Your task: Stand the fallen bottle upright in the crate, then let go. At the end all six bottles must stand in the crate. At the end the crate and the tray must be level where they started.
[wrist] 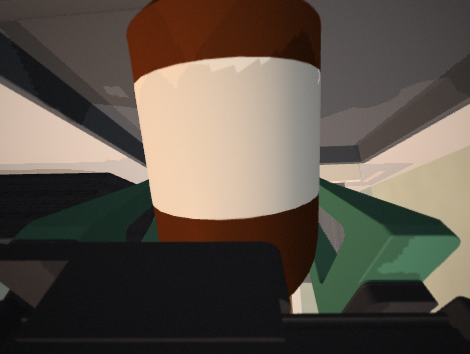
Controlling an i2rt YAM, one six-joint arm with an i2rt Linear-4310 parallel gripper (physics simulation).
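Places are measured from the arm's base along level axes (x ahead, y left, z up), in millimetres.
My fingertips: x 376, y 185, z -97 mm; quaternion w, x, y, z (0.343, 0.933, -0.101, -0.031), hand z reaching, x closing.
Behind a point stands the place of what it marks.
The brown bottle point(227, 140) {x 390, y 258, z -89 mm} with a wide cream label fills the middle of the wrist view. Its broad end is at the top of the picture. It narrows at the bottom, where the black gripper body hides the rest. My gripper point(235, 176) {x 376, y 185, z -97 mm} has a green finger on each side of the bottle and is shut on it. The bottle hides the fingertips. Whether the bottle's base touches anything cannot be told. The crate and the other bottles cannot be made out.
A large grey panel point(380, 65) {x 465, y 194, z -155 mm} with raised dark edges, tray-like, spans the top of the view behind the bottle; I cannot tell whether it is the tray. A dark, grained surface point(55, 195) {x 61, y 56, z -118 mm} lies at the left. A pale yellow-green surface point(442, 200) shows at the right.
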